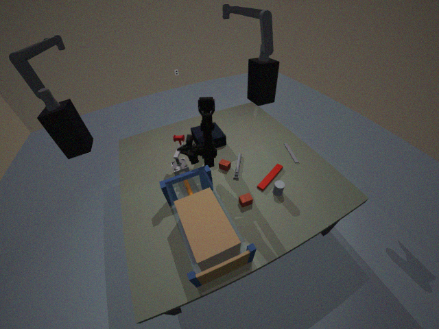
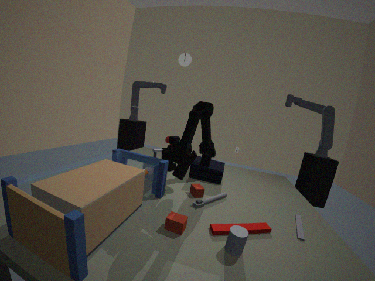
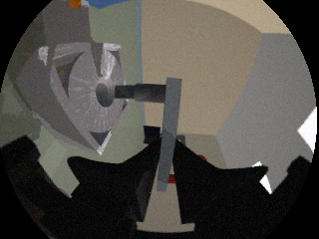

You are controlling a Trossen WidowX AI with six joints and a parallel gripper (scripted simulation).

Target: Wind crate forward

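The red knob is 4 cm behind my gripper tip, 4 cm above it and 3 cm to the left of it. From my gripper tip the other things lie so: hand winch 12 cm below, 4 cm ahead, 2 cm to the right; then winch handle 1 cm to the left, 1 cm behind, 1 cm above; then red bar 46 cm to the left, 31 cm ahead, 15 cm below.
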